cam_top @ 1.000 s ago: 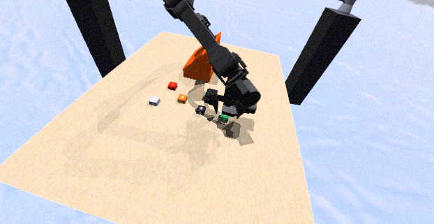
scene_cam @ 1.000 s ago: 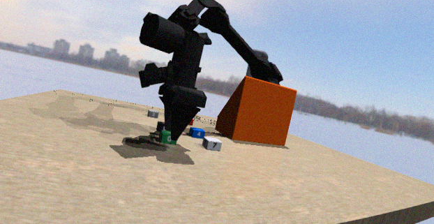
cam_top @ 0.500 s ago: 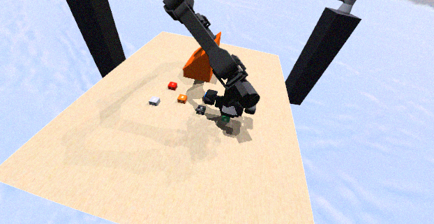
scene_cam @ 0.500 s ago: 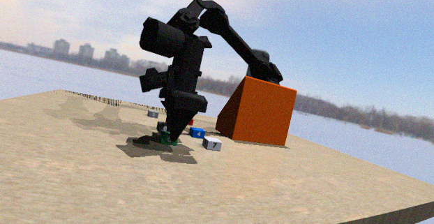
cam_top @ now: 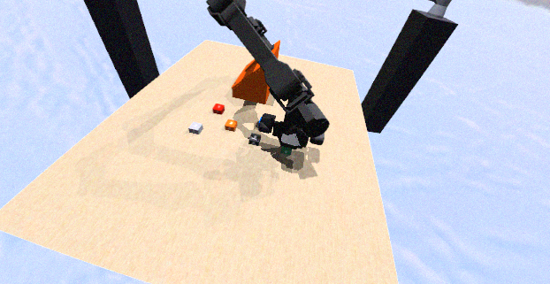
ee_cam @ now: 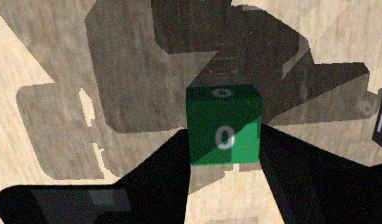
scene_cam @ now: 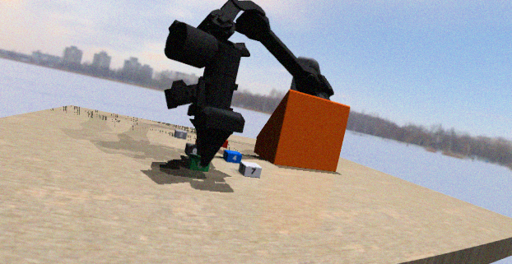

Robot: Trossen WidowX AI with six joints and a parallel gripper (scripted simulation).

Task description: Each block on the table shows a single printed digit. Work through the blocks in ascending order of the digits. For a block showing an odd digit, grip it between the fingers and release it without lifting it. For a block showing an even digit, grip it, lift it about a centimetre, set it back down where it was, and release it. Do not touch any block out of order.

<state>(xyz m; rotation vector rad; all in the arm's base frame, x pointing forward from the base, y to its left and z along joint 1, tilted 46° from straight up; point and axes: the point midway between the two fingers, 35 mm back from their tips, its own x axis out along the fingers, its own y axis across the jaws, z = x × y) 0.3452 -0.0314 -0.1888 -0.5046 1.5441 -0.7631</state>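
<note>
Now: gripper tip 13 cm past the red block and 26 cm to the left of it. The rest, counted from my gripper tip: black block (1 cm behind, 11 cm to the right); then white block (9 cm behind, 1 cm to the left); then green block (1 cm ahead).
</note>
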